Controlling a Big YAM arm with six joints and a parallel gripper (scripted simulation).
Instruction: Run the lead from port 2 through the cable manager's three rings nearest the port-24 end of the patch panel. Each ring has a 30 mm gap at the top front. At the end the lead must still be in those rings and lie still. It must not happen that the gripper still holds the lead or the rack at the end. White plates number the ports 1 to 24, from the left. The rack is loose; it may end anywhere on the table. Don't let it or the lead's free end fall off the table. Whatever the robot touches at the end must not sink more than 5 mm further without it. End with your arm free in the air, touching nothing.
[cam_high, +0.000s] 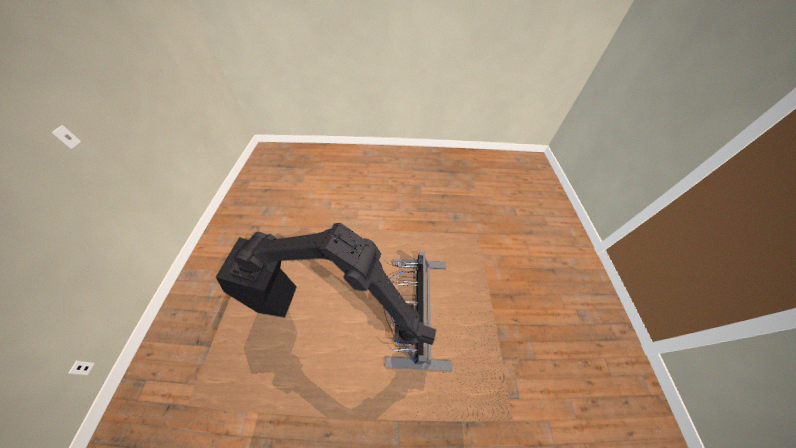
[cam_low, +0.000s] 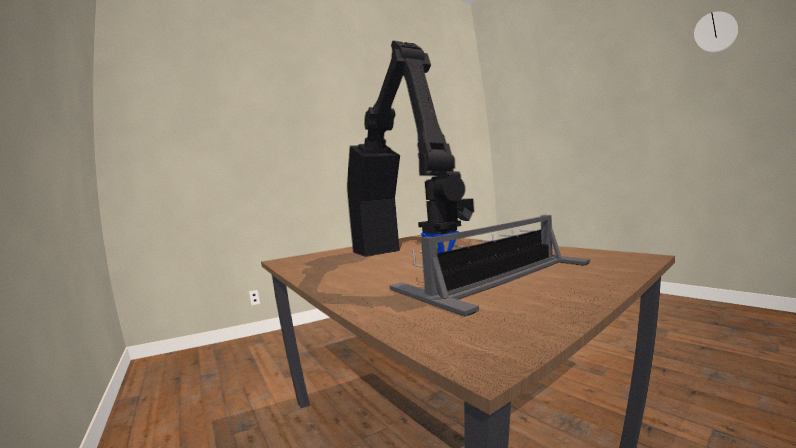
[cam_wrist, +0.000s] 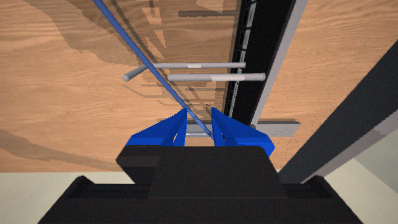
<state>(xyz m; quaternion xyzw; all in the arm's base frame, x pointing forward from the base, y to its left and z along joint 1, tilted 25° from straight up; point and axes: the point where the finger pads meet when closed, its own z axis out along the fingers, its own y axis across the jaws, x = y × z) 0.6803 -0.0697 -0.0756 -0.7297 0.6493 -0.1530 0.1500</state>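
Right now the grey rack is 16 cm to the left of my hand, 4 cm ahead of it and 1 cm below it.
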